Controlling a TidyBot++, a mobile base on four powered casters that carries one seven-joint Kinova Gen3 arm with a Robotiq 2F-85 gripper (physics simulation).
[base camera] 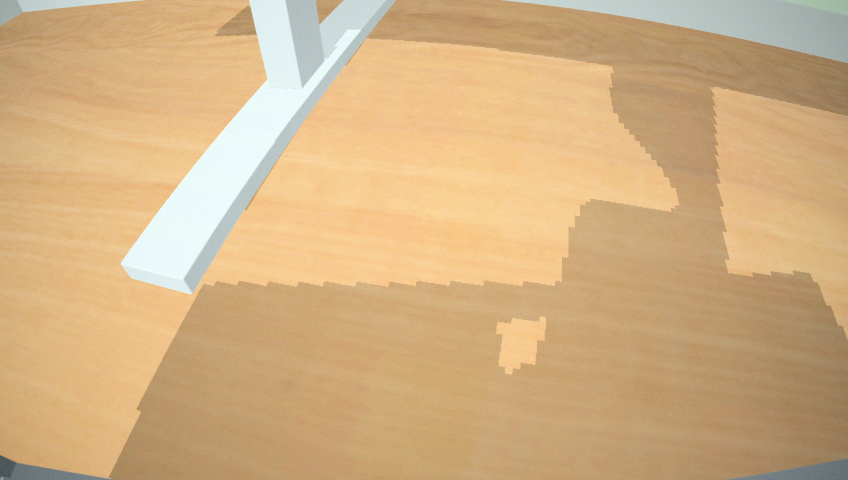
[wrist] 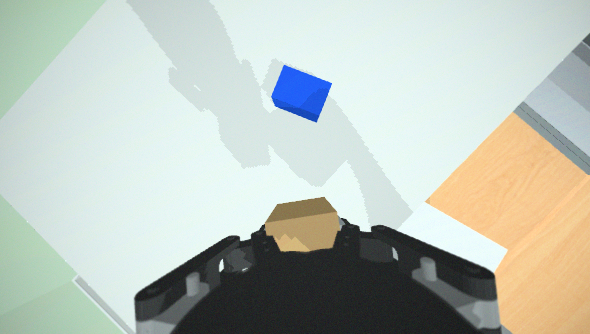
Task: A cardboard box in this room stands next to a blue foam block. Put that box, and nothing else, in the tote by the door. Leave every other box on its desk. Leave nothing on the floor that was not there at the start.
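Frame: origin at the arm's base, x ahead, y left, z up, level; metres.
Seen in the pictures: gripper, fingertip midpoint: (wrist: 304,225).
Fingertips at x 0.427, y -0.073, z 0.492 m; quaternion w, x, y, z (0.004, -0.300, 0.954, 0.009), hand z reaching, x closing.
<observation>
Offsets run from my fingertips to a thing's middle. "spot": to the spot under its first point. Level surfaces: height alone.
My gripper (wrist: 304,225) is shut on a brown cardboard box {0.020 m up, 0.014 m back, 0.016 m left} (wrist: 302,227) at the lower middle of the wrist view. Gripper and box are held up above a white desk top {0.168 m down} (wrist: 125,165). A blue foam block {0.145 m down, 0.099 m ahead, 0.165 m right} (wrist: 301,91) lies on that desk top, apart from the held box, in the upper middle of the wrist view. The shadow of the arm and gripper falls on the desk beside the block. The tote does not show in either view.
In the base camera view a white desk foot {spot: 0.863 m down, 0.032 m ahead, 0.310 m left} (base camera: 202,190) with an upright leg {spot: 0.793 m down, 0.223 m ahead, 0.242 m left} (base camera: 288,41) stands on the wooden floor {0.888 m down} (base camera: 416,178) at the left. A pale wall (base camera: 743,29) runs behind. In the wrist view part of the grey mobile base (wrist: 560,120) shows beyond the desk's edge.
</observation>
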